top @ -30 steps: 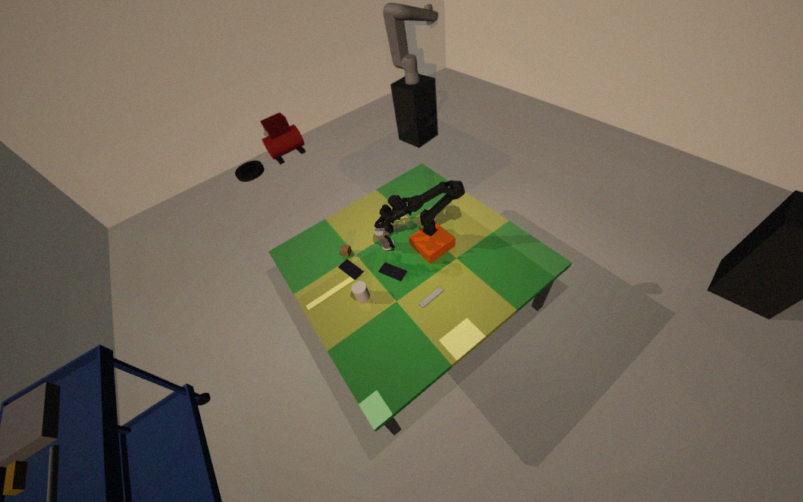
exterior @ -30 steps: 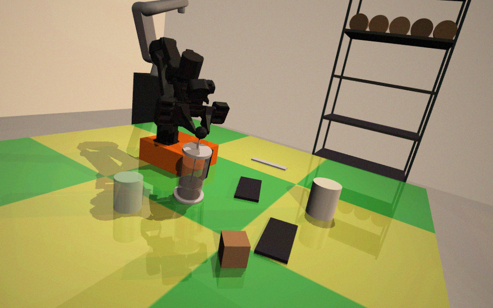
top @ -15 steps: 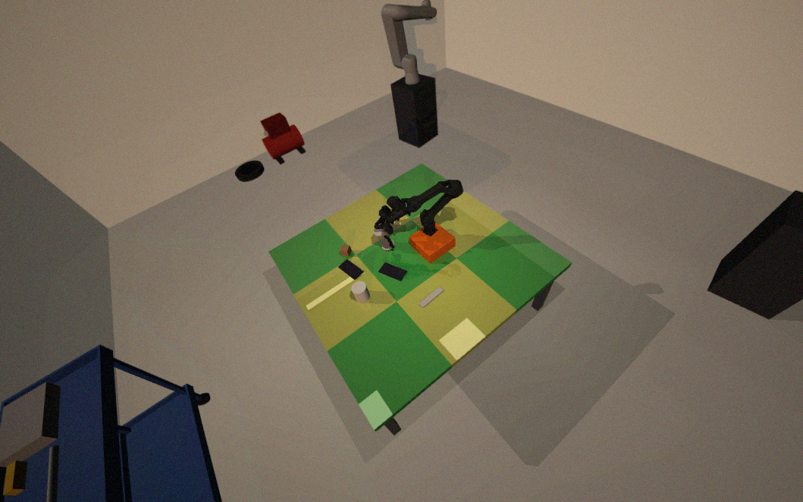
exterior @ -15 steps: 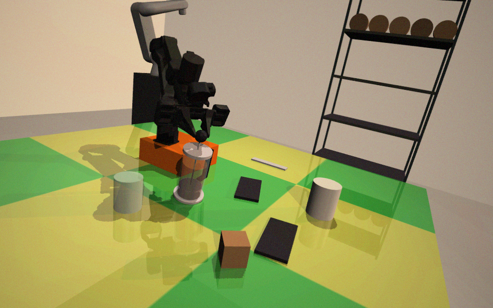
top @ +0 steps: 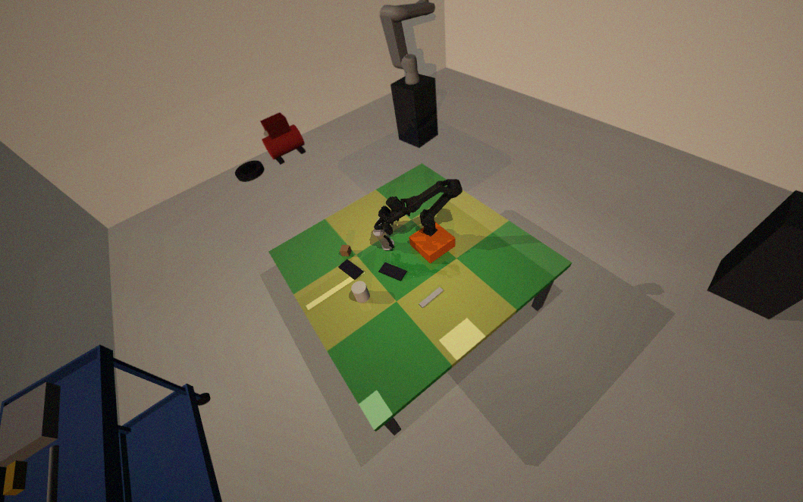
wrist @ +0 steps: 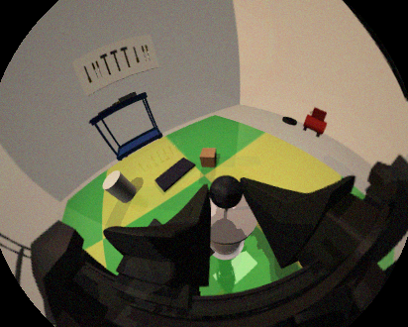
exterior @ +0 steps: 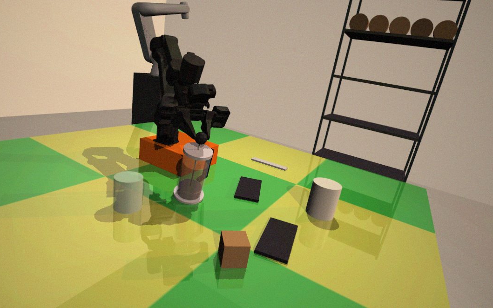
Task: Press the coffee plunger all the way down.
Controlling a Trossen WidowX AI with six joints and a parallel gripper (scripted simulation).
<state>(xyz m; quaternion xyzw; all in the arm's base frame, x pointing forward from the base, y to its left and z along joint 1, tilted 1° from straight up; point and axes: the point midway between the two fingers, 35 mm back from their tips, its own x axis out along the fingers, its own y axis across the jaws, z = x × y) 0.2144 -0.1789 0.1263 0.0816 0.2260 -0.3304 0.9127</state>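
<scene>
My gripper tip is now 9 cm above the coffee press, 3 cm to the right of it and 2 cm past it. From my gripper tip the other things lie so: brown cube: 17 cm ahead, 16 cm below, 14 cm to the right; grey bar: 47 cm to the left, 18 cm below, 7 cm ahead.
</scene>
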